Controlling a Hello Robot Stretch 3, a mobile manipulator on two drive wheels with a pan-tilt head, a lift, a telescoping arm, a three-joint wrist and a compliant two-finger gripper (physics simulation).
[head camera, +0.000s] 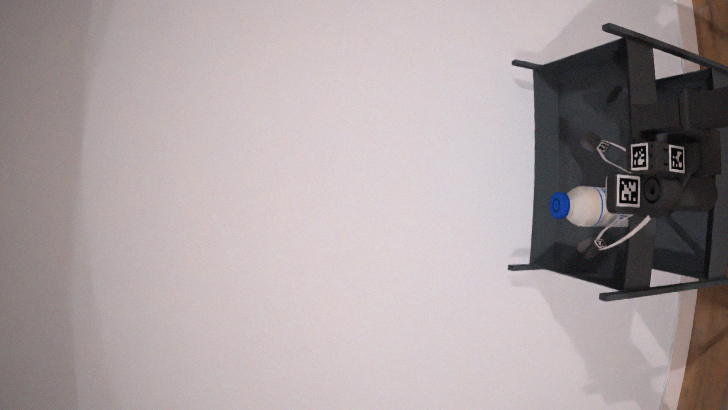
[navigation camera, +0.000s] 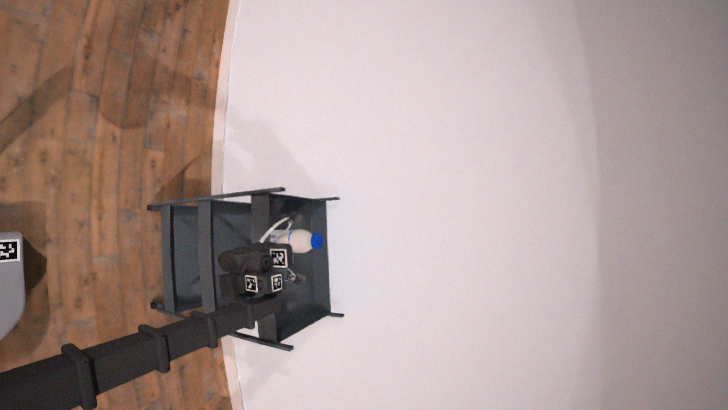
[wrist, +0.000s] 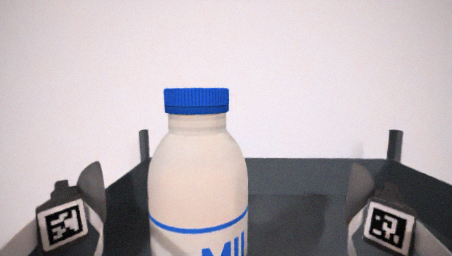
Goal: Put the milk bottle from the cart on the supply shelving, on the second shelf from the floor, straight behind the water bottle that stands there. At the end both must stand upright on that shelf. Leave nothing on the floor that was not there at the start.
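Places are measured from the robot's base along level axes (x right, y ahead, z up), in millimetres.
Where they show: gripper, fingertip midpoint: (head camera: 584,195) (navigation camera: 300,247) (wrist: 226,183).
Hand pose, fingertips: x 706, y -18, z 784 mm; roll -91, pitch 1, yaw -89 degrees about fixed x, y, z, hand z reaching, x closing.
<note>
After its pixels a point has its place.
The milk bottle (head camera: 585,206) {z 808, x 670, y 1 mm} (navigation camera: 300,240) {z 808, x 671, y 5 mm} (wrist: 197,185) {z 798, x 667, y -3 mm}, cream with a blue cap, stands upright in the top tray of the dark grey cart (head camera: 545,152) {z 702, x 958, y -112 mm} (navigation camera: 319,290) {z 686, x 956, y -211 mm} (wrist: 320,172) {z 705, x 956, y -181 mm}. My gripper (head camera: 589,194) {z 783, x 706, y -18 mm} (navigation camera: 296,248) {z 783, x 706, y -18 mm} (wrist: 226,183) {z 783, x 706, y -18 mm} is open, with its fingers spread wide on either side of the bottle. In the wrist view the bottle is left of the middle, nearer the left finger, with a gap on both sides. The bottle's lower part is hidden by the wrist in the head camera view and cut off in the wrist view. The supply shelving and the water bottle do not show.
The cart's raised tray rims and corner posts surround my gripper. A pale wall (head camera: 305,203) {z 1200, x 1015, y 15 mm} (navigation camera: 433,203) {z 1118, x 1016, y 98 mm} (wrist: 300,60) {z 906, x 1014, y -154 mm} stands behind the cart. My arm (navigation camera: 119,341) {z 870, x 164, y -83 mm} reaches over the wooden floor (navigation camera: 117,168) {z 0, x 499, y 292 mm}. A grey rounded part with a marker (navigation camera: 10,285) {z 160, x 137, y -97 mm} is at the navigation view's left edge.
</note>
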